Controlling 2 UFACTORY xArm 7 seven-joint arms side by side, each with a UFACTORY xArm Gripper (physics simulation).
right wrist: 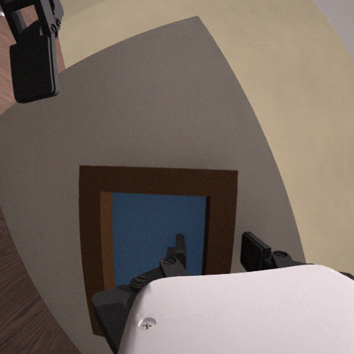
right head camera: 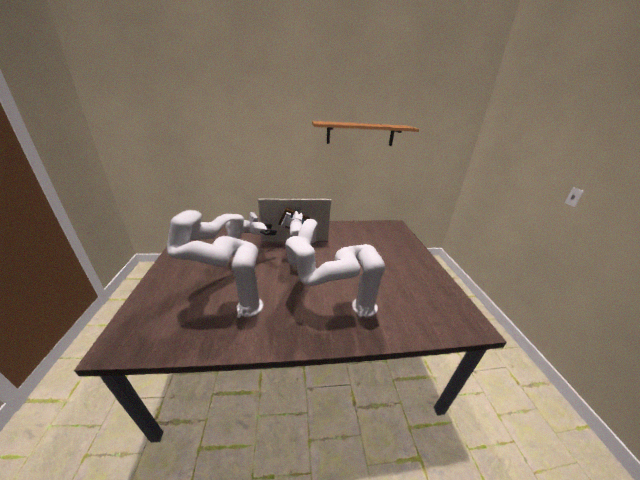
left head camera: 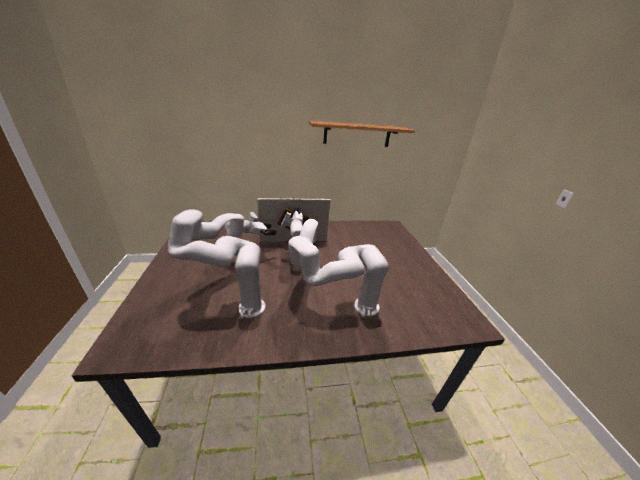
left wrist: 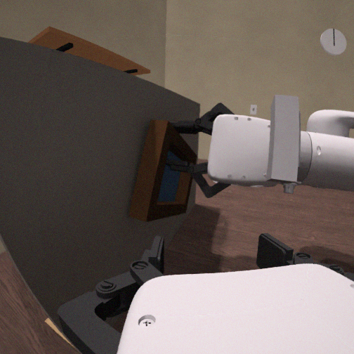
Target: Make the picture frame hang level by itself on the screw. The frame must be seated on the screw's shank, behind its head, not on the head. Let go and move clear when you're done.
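Pixels of known places: left gripper, fingertip midpoint: [right head camera: 273, 229] [left head camera: 273, 229]; right gripper, fingertip midpoint: [left head camera: 294, 213]; left arm's base, origin of the base link: [right head camera: 250, 307] [left head camera: 252, 308]; right arm's base, origin of the base link: [right head camera: 364, 307] [left head camera: 366, 307].
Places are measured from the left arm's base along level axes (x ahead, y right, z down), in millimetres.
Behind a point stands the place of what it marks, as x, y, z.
The brown picture frame [left head camera: 282, 217] {612, -30, -201} [right head camera: 283, 217] {612, -28, -202} [left wrist: 148, 175] [right wrist: 158, 180], with a blue picture, is at the grey upright board [left head camera: 321, 209] {720, 208, -245} [right head camera: 322, 209] {721, 210, -245} [left wrist: 65, 150] [right wrist: 175, 100], tilted in the head views. Whether it touches the board or hangs on the screw cannot be told; the screw does not show. My right gripper [left wrist: 169, 144] [right wrist: 212, 248] is open around one side bar, one finger in front of the blue picture and the other outside the frame. My left gripper [left head camera: 267, 230] {518, -61, -155} [right head camera: 267, 229] {518, -61, -155} [left wrist: 212, 251] is open and empty, apart from the frame.
The board stands at the back of the dark wooden table [left head camera: 413, 304] {211, 799, 0} [right head camera: 413, 304] {220, 802, 0}. An orange wall shelf [left head camera: 361, 126] [right head camera: 364, 125] [left wrist: 90, 50] is higher up behind it. The right arm reaches across in front of the board, close to the left gripper.
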